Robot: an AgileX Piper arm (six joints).
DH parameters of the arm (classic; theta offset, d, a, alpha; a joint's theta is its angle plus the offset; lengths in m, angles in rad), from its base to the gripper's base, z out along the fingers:
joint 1: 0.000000 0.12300 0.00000 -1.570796
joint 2: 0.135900 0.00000 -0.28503 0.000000
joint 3: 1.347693 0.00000 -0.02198 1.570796
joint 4: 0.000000 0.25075 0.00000 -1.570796
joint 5: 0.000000 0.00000 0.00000 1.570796
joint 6: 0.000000 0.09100 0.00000 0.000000
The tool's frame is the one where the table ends.
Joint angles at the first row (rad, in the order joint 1, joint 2, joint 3, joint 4, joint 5, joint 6):
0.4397, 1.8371, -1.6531, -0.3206, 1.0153, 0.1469
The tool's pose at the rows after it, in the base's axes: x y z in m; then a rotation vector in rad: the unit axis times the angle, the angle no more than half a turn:
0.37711 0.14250 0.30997 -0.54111 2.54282 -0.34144
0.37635 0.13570 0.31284 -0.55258 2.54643 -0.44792
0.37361 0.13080 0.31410 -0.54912 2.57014 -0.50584
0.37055 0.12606 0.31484 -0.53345 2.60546 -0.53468
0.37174 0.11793 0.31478 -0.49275 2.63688 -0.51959
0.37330 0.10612 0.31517 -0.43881 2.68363 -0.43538
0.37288 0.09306 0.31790 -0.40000 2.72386 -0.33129
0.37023 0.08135 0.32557 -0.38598 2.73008 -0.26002
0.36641 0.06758 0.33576 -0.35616 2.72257 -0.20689
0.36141 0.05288 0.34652 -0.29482 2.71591 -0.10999
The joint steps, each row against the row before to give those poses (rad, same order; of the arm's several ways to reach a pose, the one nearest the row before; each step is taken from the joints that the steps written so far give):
0.0000, 0.0000, -0.0125, -0.0898, 0.0398, -0.0008
0.0000, -0.0011, -0.0056, -0.0683, 0.0479, 0.0000
-0.0012, -0.0038, -0.0001, -0.0270, 0.0458, 0.0000
-0.0052, -0.0043, 0.0000, -0.0030, 0.0437, 0.0000
-0.0242, -0.0009, -0.0031, 0.0234, 0.0144, 0.0000
-0.0454, -0.0064, -0.0032, 0.0794, 0.0020, -0.0203
-0.0515, -0.0147, 0.0001, 0.0961, 0.0023, -0.0423
-0.0416, -0.0242, -0.0001, 0.0661, 0.0010, -0.0474
-0.0443, -0.0297, 0.0001, 0.0505, 0.0011, -0.0361
-0.0557, -0.0322, -0.0001, 0.0845, 0.0012, -0.0284

